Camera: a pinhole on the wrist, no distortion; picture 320 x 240 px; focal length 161.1 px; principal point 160.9 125.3 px. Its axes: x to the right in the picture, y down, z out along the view. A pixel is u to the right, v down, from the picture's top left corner.
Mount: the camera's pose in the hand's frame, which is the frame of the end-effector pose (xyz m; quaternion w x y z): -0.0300 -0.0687 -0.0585 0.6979 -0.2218 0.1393 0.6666
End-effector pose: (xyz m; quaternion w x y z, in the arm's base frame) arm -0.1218 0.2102 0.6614 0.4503 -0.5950 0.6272 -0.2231
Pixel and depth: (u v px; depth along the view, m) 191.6 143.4 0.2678
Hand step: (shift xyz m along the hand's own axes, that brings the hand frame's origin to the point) -0.0833 0.1087 0.1438
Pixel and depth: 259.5 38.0 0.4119
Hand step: 0.1680 0.3514 0.2010
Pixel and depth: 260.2 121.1 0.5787
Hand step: -0.0478 0.5276 0.2678
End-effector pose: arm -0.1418 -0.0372 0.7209 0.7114 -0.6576 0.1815 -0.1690
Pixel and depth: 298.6 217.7 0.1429
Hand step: -0.1169 0.1092 -0.0052
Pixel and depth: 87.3 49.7 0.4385
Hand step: 0.1152 -0.0282 0.4435
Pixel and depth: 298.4 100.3 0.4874
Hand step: 0.0258 0.5331 0.1675
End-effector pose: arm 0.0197 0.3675 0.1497 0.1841 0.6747 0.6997 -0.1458
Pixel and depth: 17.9 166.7 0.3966
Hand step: -0.1968 -0.1767 0.4436
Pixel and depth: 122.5 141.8 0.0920
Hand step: -0.0503 -0.0421 0.0305
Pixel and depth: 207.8 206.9 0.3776
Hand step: -0.2500 0.2163 0.1897
